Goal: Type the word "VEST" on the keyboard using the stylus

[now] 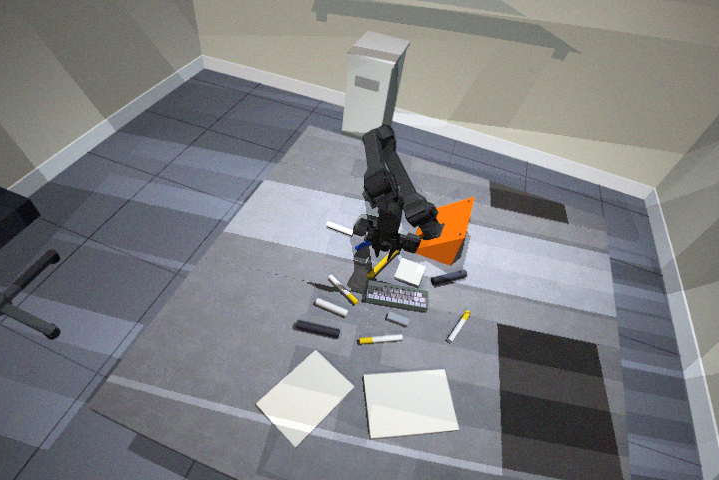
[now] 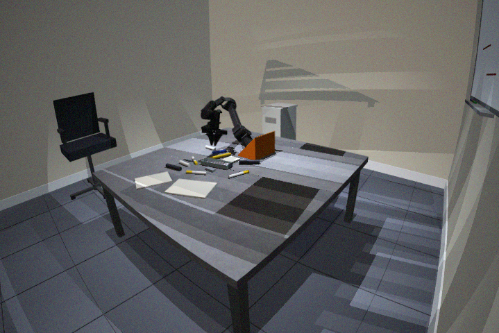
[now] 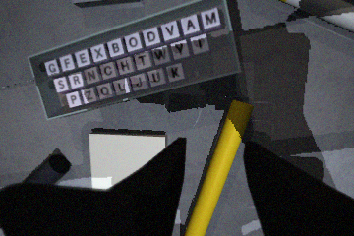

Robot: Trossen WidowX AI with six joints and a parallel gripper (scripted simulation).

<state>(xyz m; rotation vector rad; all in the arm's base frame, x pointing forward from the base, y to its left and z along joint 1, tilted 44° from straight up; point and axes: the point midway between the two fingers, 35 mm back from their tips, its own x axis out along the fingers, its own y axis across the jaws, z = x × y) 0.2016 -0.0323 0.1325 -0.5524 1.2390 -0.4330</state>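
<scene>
Now: gripper tip 14 cm past the blue stylus, 6 cm to the left of it and 9 cm above it. The rest, counted from my gripper tip: grey block 12 cm ahead, 11 cm to the left, 9 cm below; white pad 6 cm behind, 9 cm to the left, 9 cm below.
</scene>
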